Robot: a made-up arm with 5 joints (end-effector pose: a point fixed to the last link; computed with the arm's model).
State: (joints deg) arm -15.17 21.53 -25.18 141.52 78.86
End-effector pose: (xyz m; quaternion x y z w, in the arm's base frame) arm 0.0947 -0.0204 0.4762 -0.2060 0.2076 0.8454 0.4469
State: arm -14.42 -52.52 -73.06 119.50 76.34
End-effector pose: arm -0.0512 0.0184 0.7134 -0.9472 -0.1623 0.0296 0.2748
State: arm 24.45 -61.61 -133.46 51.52 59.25
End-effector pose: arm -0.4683 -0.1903 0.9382 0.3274 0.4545 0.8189 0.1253
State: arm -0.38 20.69 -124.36 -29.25 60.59
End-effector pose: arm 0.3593 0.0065 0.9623 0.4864 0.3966 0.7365 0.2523
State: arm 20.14 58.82 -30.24 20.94 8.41
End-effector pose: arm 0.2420 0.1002 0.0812 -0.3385 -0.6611 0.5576 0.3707
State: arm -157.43 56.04 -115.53 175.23 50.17
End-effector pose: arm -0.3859 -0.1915 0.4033 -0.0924 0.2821 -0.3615 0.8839
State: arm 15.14 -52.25 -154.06 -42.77 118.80
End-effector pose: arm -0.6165 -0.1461 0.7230 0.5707 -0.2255 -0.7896 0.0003
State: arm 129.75 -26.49 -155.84 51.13 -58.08
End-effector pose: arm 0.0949 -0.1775 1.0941 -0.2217 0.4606 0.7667 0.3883
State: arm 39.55 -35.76 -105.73 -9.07 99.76
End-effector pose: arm -0.1654 -0.0949 1.0757 -0.1703 -0.3899 -0.8500 0.3105
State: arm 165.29 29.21 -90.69 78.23 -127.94
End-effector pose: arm -0.5510 0.1054 0.4504 -0.9091 -0.3705 0.0216 0.1892
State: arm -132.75 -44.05 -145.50 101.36 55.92
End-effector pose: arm 0.1456 0.1326 0.9705 0.7340 -0.4700 0.0921 0.4815
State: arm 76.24 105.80 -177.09 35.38 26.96
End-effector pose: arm 0.1237 0.6755 0.1298 -0.1866 -0.9823 -0.0046 0.0139
